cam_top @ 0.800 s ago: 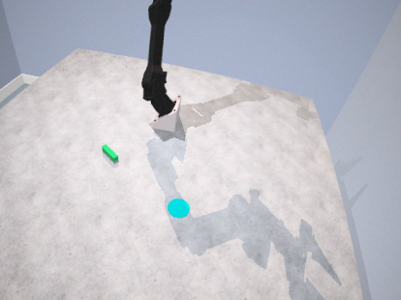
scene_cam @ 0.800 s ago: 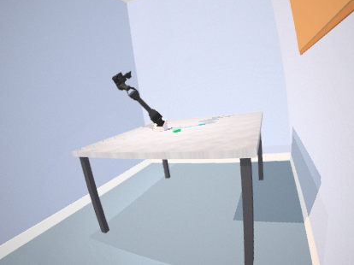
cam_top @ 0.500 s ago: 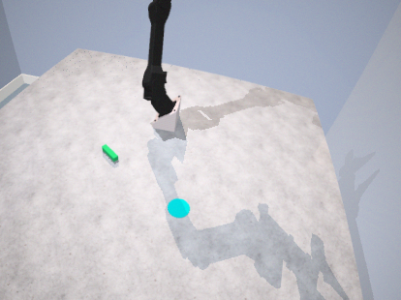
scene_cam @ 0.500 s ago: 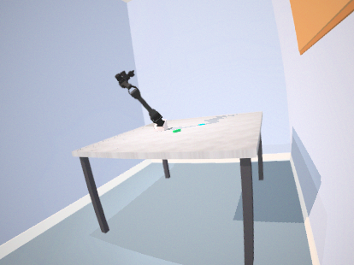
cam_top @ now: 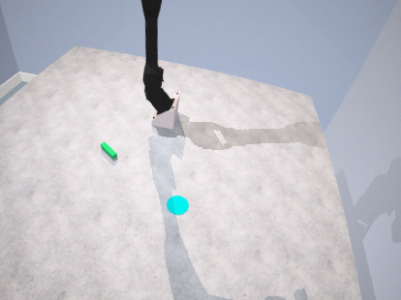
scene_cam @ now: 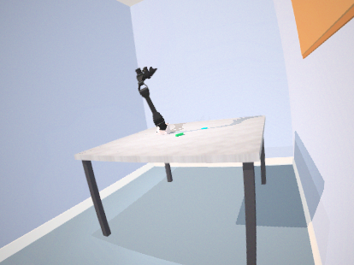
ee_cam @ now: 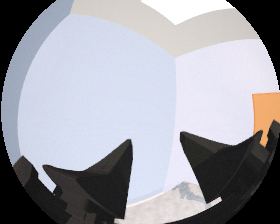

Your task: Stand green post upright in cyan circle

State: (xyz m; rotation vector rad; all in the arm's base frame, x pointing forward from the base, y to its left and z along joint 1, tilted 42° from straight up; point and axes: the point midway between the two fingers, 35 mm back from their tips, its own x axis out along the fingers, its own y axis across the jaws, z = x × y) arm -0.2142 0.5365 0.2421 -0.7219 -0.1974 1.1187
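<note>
Right now the green post is 36 cm ahead of my gripper tip, 38 cm to the right of it and 62 cm below it. Also, from my gripper tip: cyan circle (48 cm ahead, 13 cm to the right, 63 cm below).
</note>
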